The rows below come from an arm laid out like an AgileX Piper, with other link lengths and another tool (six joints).
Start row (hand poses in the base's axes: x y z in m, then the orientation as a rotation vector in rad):
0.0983 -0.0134 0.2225 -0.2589 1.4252 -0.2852
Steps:
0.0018 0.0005 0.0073 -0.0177 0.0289 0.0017
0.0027 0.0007 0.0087 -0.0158 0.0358 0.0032
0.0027 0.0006 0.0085 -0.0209 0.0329 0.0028
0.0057 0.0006 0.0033 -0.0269 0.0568 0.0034
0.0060 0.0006 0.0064 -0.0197 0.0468 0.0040
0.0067 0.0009 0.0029 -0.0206 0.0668 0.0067
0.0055 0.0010 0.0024 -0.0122 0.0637 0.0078
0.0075 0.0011 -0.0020 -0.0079 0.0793 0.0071
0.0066 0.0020 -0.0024 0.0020 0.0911 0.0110
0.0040 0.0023 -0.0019 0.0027 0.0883 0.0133
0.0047 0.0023 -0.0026 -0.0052 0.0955 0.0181
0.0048 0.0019 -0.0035 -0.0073 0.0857 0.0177
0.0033 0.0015 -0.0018 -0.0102 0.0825 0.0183
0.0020 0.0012 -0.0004 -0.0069 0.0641 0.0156
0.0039 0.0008 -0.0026 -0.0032 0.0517 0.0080
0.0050 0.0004 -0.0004 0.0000 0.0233 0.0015
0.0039 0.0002 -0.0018 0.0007 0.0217 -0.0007
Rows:
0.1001 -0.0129 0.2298 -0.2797 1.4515 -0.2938
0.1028 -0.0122 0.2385 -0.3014 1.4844 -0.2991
0.1055 -0.0116 0.2470 -0.3265 1.5139 -0.3088
0.1112 -0.0110 0.2503 -0.3617 1.5659 -0.3197
0.1172 -0.0104 0.2567 -0.3900 1.6086 -0.3258
0.1239 -0.0095 0.2596 -0.4258 1.6700 -0.3274
0.1294 -0.0085 0.2620 -0.4558 1.7287 -0.3213
0.1369 -0.0074 0.2600 -0.4860 1.8031 -0.3086
0.1435 -0.0054 0.2576 -0.5156 1.8883 -0.2809
0.1475 -0.0031 0.2557 -0.5463 1.9698 -0.2503
0.1522 -0.0008 0.2531 -0.5887 2.0561 -0.2216
0.1570 0.0011 0.2496 -0.6303 2.1326 -0.1966
0.1603 0.0026 0.2478 -0.6741 2.2054 -0.1742
0.1623 0.0038 0.2474 -0.7095 2.2610 -0.1542
0.1662 0.0046 0.2448 -0.7319 2.3072 -0.1371
0.1712 0.0050 0.2444 -0.7389 2.3287 -0.1285
0.1751 0.0052 0.2426 -0.7426 2.3495 -0.1205

